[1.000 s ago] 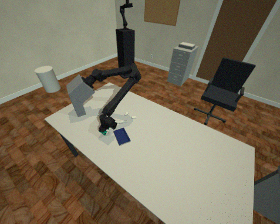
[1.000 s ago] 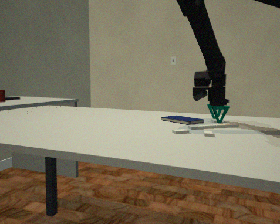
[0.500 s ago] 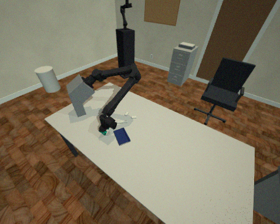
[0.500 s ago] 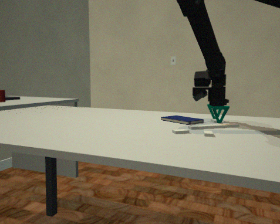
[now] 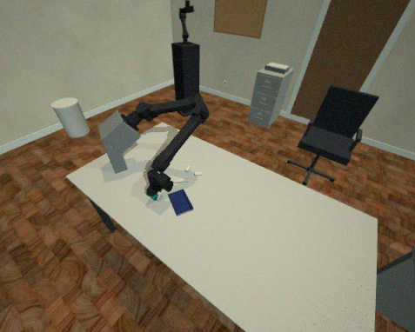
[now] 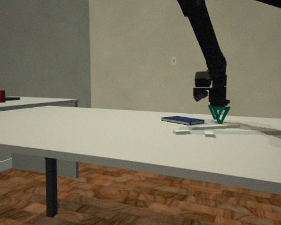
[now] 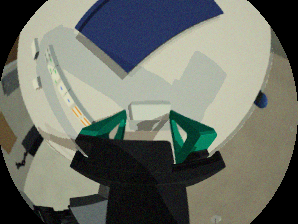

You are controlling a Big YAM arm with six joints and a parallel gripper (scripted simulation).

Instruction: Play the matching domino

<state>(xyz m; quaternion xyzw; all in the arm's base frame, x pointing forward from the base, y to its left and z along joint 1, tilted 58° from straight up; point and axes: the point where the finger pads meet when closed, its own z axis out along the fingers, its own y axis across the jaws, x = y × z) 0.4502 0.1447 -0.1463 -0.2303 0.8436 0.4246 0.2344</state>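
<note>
My hand is 10 mm short of the white domino. Also, from my hand: book 120 mm ahead, 90 mm to the left.
</note>
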